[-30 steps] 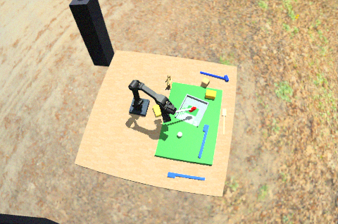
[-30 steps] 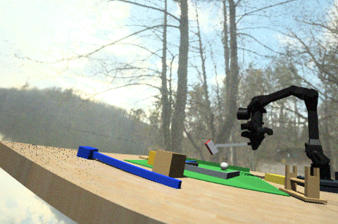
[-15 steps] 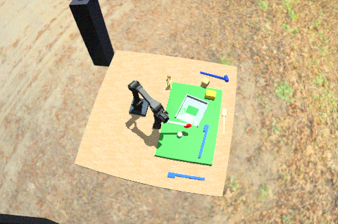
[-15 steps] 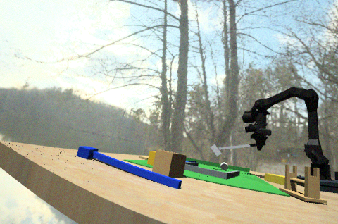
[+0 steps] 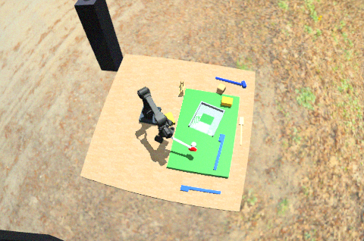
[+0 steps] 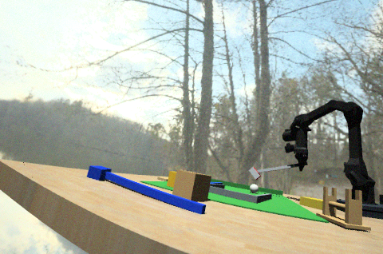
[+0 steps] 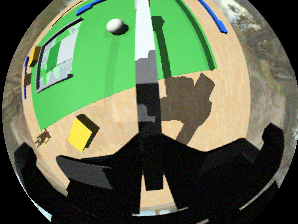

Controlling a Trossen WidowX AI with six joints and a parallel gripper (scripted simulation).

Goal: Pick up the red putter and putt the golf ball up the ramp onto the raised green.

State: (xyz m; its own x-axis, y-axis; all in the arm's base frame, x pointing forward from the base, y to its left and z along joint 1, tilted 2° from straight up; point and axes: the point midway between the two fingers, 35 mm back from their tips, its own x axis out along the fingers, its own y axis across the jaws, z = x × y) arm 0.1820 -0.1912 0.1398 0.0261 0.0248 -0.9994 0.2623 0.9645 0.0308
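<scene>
Now: the red putter 11 cm ahead of my gripper tip and 3 cm to the right of it. The rest, counted from my gripper tip: green mat: 29 cm ahead, 15 cm to the left, 14 cm below; brown block: 37 cm ahead, 55 cm to the left, 11 cm below; white golf ball: 22 cm ahead, 1 cm to the left, 12 cm below.
</scene>
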